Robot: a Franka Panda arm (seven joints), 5 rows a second.
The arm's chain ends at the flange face. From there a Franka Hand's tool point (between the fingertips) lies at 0.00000 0.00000 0.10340 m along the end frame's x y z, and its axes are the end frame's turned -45 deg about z.
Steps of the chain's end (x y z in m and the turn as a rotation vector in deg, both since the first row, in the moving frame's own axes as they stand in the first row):
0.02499, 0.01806, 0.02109, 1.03, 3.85, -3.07
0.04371, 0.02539, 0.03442, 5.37, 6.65, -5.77
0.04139, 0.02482, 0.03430, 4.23, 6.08, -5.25
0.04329, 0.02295, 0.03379, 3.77, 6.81, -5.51
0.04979, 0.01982, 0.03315, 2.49, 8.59, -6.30
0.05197, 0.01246, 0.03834, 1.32, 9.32, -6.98
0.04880, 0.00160, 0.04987, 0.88, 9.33, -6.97
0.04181, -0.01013, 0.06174, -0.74, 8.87, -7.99
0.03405, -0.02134, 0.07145, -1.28, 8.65, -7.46
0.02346, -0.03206, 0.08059, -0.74, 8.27, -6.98
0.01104, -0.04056, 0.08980, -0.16, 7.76, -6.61
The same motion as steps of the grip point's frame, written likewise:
0.01122, 0.03387, 0.02084, -1.99, 3.45, -3.07
0.02829, 0.04972, 0.03327, -0.91, 8.50, -5.77
0.02493, 0.04857, 0.03344, -1.31, 7.29, -5.25
0.02801, 0.05005, 0.03284, -2.15, 7.48, -5.51
0.03567, 0.05618, 0.03189, -4.31, 7.83, -6.30
0.04204, 0.05487, 0.03695, -5.66, 7.52, -6.98
0.04697, 0.04556, 0.04849, -5.98, 7.22, -6.97
0.04788, 0.03385, 0.06050, -6.80, 5.75, -7.99
0.04933, 0.02096, 0.07025, -7.02, 5.21, -7.46
0.04951, 0.00476, 0.07951, -6.37, 5.32, -6.98
0.04672, -0.01138, 0.08885, -5.60, 5.37, -6.61

